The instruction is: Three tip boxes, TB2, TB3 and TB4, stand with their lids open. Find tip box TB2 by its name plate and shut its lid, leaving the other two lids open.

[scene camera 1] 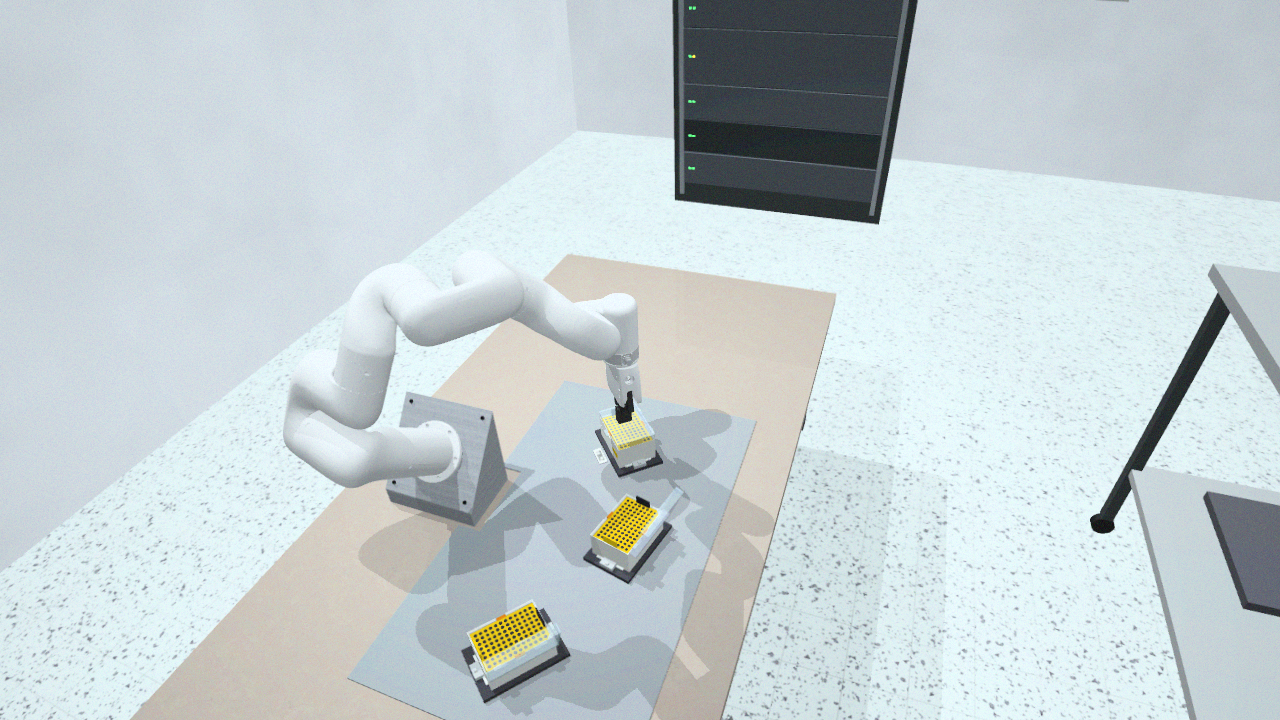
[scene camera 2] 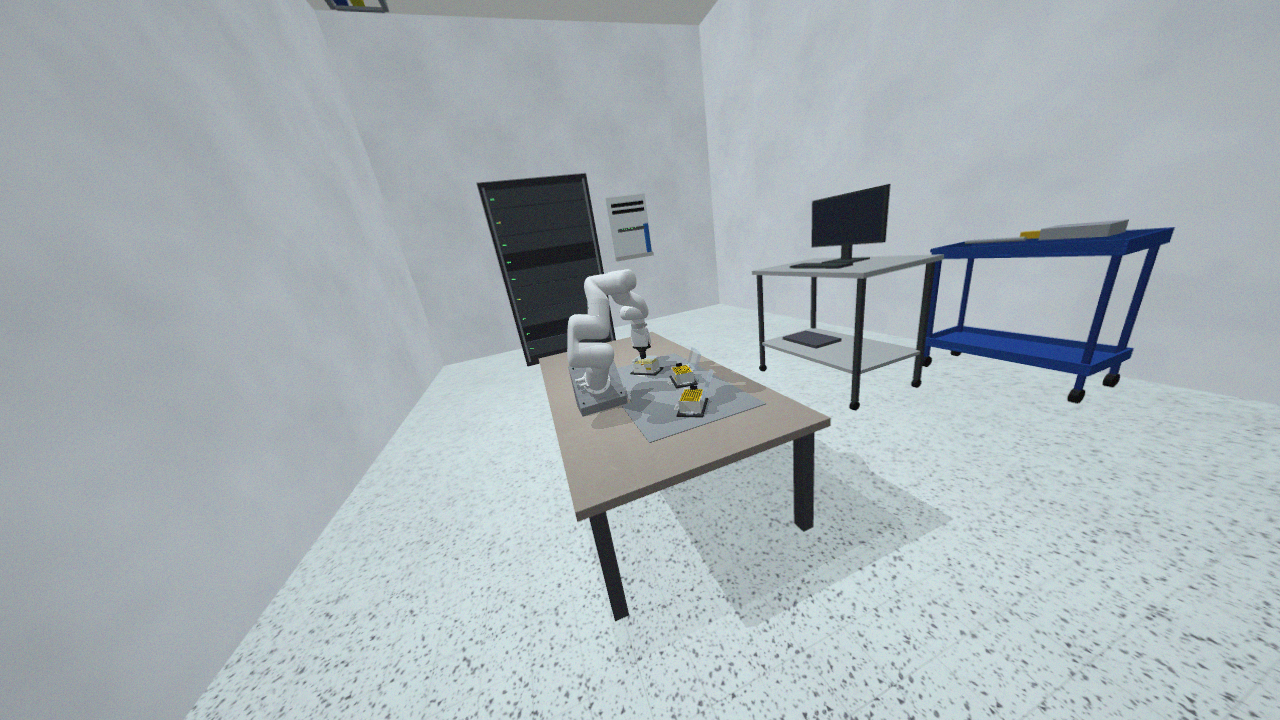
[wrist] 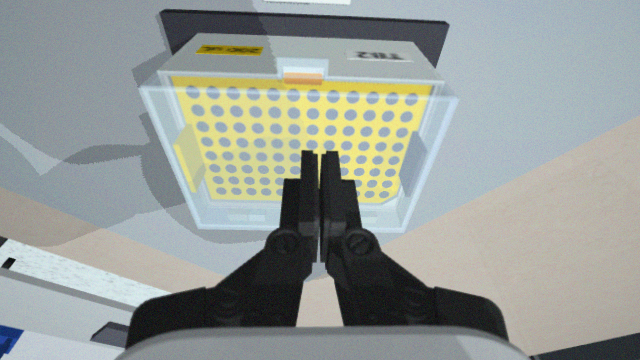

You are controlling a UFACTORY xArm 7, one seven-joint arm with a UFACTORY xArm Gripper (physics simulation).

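Frame: origin at the arm's base, x left, y ahead, z down, level; centimetres.
Seen in the pictures: gripper, between the fingertips: [scene camera 1: 623, 420] [scene camera 2: 643, 358] [wrist: 318, 173]; arm's base, origin of its link: [scene camera 1: 435, 451] [scene camera 2: 596, 381].
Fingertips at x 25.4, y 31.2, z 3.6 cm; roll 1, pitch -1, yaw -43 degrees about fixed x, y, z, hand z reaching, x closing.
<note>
Offsets run from my fingertips to a thing's middle. "*": to the spot under its first point. Level surfaces: height alone.
Tip box TB2 {dx -1.2, dy -0.2, dz +3.9 cm} [scene camera 1: 633, 454] [scene camera 2: 644, 366] stands at the far end of the mat; its name plate {* dx -0.7, dy -4.9, dz +4.4 cm} [wrist: 379, 55] reads TB2, upside down, in the wrist view. Its clear lid {* dx +2.5, dy -4.4, dz +0.0 cm} [wrist: 429, 150] lies over the yellow tip rack, with the front tab over the orange catch; whether it is fully seated I cannot tell. My gripper [scene camera 1: 623, 419] [scene camera 2: 641, 356] [wrist: 318, 173] is shut and empty, pointing down at the lid top, touching or just above it. The middle tip box {dx -24.9, dy +9.8, dz +4.5 cm} [scene camera 1: 628, 530] [scene camera 2: 682, 376] has its clear lid [scene camera 1: 674, 504] standing open. The near tip box {dx -53.5, dy +1.8, dz +1.3 cm} [scene camera 1: 512, 637] [scene camera 2: 691, 402] shows bare yellow; its lid is hard to see. Their name plates are unreadable.
The boxes stand on dark bases on a grey mat {dz +7.7 cm} [scene camera 1: 420, 617] on the wooden table {dz +8.0 cm} [scene camera 1: 760, 358]. The arm's grey base block [scene camera 1: 483, 483] stands left of the mat. A white label {* dx -5.2, dy -4.0, dz +7.6 cm} [scene camera 1: 600, 456] lies beside TB2. A workstation and a blue cart [scene camera 2: 1029, 349] stand away from the table.
</note>
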